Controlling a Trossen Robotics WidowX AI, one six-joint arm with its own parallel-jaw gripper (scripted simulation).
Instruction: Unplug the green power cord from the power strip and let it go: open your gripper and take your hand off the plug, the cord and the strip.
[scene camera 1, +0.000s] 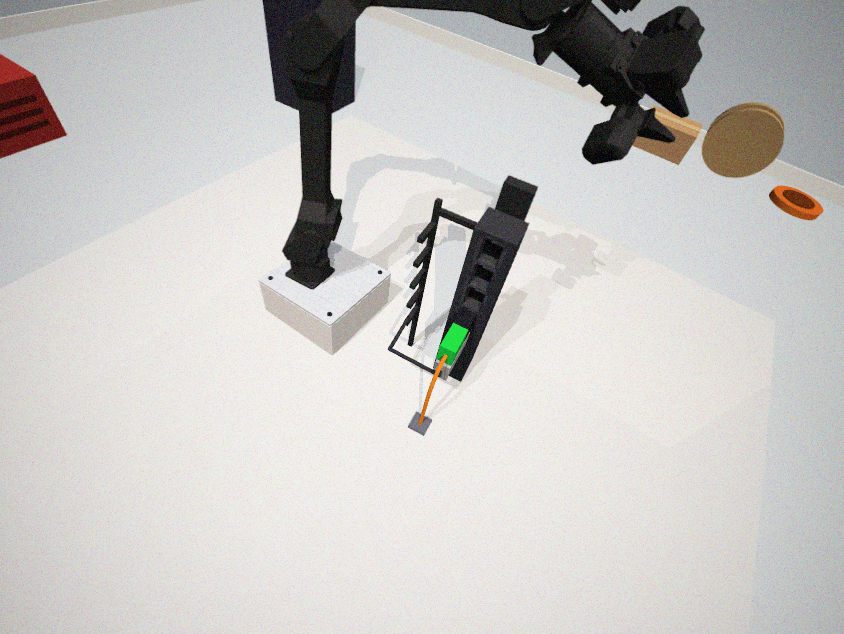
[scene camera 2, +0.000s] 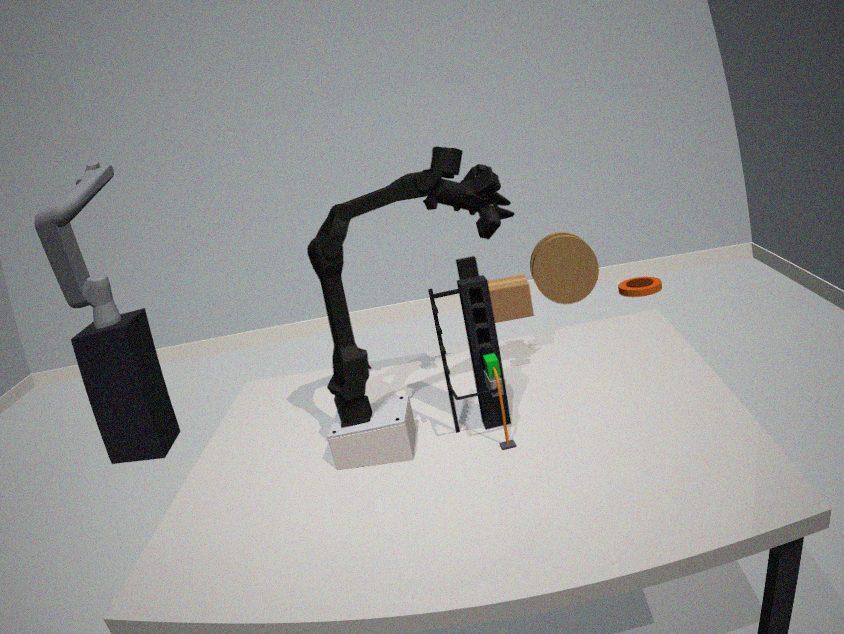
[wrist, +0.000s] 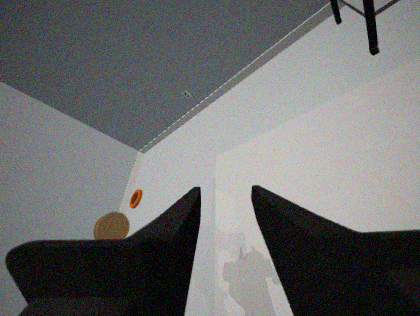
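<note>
A green plug (scene camera 1: 457, 334) is visible to me, and the same camera shows my gripper (scene camera 1: 678, 128). I can see my gripper (scene camera 2: 511, 209) from elsewhere too, and the wrist view also shows me the gripper (wrist: 226, 192).
</note>
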